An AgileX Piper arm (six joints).
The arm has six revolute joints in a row. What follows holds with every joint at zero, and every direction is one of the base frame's. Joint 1 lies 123 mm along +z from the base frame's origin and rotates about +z. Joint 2 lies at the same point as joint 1 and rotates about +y. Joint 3 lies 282.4 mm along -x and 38.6 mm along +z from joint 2 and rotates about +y. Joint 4 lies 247.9 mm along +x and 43.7 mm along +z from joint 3 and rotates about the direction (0.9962, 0, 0.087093). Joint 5 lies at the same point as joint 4 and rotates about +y. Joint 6 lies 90.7 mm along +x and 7.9 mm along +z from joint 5 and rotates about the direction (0.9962, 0, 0.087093). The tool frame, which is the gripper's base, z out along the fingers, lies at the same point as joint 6; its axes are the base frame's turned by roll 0, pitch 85.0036 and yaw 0 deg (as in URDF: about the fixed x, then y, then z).
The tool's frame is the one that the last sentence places.
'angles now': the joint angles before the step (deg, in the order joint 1, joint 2, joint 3, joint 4, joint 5, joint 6). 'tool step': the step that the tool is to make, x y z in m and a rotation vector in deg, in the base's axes. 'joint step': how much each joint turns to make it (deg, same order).
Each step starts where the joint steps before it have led.
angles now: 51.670, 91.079, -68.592, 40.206, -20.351, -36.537
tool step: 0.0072, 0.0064, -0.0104, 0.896, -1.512, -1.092
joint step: 0.004, 2.560, 0.001, -4.172, -4.074, 4.245
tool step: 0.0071, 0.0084, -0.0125, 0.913, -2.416, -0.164
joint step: -0.029, 3.095, -0.014, -5.892, -4.777, 5.266
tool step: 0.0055, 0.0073, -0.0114, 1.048, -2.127, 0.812
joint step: -0.204, 2.734, 0.010, -5.773, -4.117, 5.176
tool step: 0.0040, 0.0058, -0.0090, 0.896, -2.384, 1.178
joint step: -0.271, 2.275, -0.004, -5.086, -3.882, 3.999
